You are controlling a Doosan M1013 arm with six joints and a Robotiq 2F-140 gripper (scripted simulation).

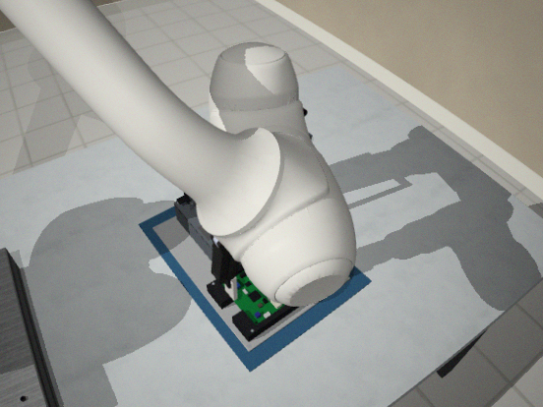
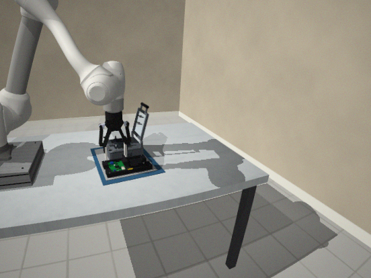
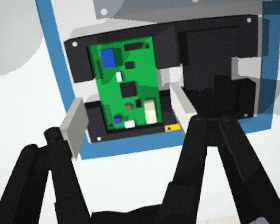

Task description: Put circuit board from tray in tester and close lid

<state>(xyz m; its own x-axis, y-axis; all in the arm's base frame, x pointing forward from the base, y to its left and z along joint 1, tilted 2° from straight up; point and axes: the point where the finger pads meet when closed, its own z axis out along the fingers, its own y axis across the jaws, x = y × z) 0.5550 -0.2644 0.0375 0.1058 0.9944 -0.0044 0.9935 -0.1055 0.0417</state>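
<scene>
Right now the green circuit board is 70 mm below my hand. The rest, counted from my hand: latch hook 20 mm ahead, 230 mm to the left; then tester lid 200 mm ahead, 150 mm to the left, 90 mm above.
</scene>
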